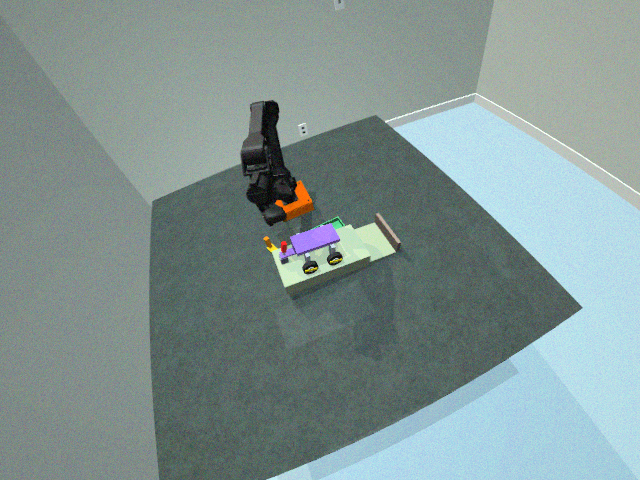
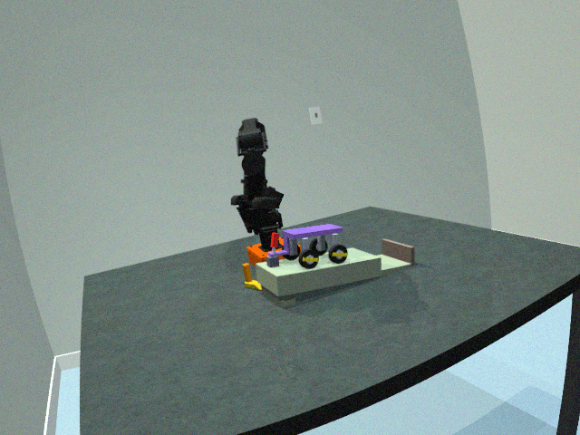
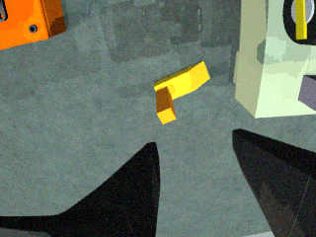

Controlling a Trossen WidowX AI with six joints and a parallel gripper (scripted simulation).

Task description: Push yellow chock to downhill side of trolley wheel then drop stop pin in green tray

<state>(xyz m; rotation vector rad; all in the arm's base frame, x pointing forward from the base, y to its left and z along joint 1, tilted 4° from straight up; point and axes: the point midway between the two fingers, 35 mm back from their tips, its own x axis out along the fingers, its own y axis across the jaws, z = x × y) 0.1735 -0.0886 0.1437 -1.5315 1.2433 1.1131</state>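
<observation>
My gripper tip is now 12 cm above the yellow chock, 3 cm to the left of it and 1 cm short of it. Also, from my gripper tip: purple trolley (14 cm ahead, 11 cm to the left, 4 cm below); then red-headed stop pin (12 cm ahead, 2 cm below, 1 cm to the left); then pale green ramp (14 cm ahead, 11 cm to the left, 10 cm below).
</observation>
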